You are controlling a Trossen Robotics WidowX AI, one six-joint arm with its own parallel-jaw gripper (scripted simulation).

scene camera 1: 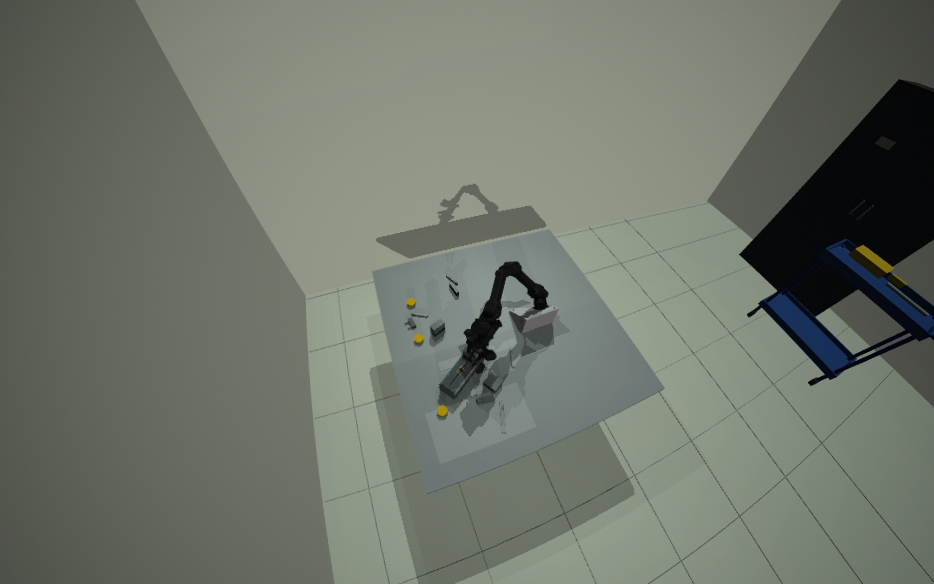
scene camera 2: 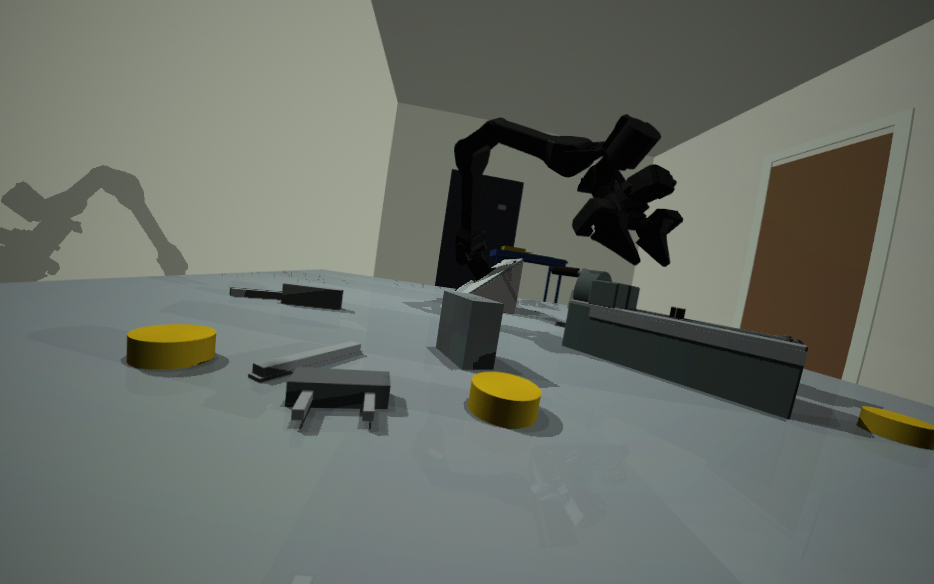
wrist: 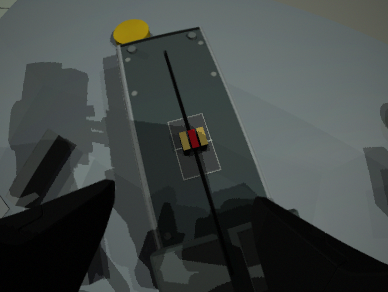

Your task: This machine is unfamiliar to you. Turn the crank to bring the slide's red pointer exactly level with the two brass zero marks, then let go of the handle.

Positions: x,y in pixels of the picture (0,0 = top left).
Labels:
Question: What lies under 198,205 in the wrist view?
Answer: A machine.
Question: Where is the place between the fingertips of my gripper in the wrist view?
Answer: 184,199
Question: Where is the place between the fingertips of my gripper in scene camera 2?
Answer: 652,264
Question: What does my gripper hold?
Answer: Nothing.

